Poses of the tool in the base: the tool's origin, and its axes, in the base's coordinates. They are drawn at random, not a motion.
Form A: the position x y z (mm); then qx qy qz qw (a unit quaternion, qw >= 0).
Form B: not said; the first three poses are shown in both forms.
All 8 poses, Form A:
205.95 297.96 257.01 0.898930 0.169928 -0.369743 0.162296
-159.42 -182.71 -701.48 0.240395 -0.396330 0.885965 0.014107
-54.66 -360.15 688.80 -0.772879 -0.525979 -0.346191 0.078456
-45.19 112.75 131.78 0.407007 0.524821 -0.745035 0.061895
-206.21 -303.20 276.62 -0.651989 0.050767 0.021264 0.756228
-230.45 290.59 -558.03 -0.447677 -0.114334 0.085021 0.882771
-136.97 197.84 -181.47 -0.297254 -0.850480 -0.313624 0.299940
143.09 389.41 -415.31 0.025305 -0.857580 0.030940 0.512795
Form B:
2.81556 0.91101 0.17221 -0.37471 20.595 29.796 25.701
3.11338 0.24042 -0.39637 0.88605 -15.942 -18.271 -70.148
2.98452 -0.77527 -0.52761 -0.34726 -5.466 -36.015 68.880
3.01772 0.40779 0.52583 -0.74647 -4.519 11.275 13.178
1.42653 -0.99646 0.07759 0.03250 -20.621 -30.320 27.662
0.97814 -0.95290 -0.24337 0.18097 -23.045 29.059 -55.803
2.53233 -0.31160 -0.89153 -0.32876 -13.697 19.784 -18.147
2.06472 0.02948 -0.99892 0.03604 14.309 38.941 -41.531

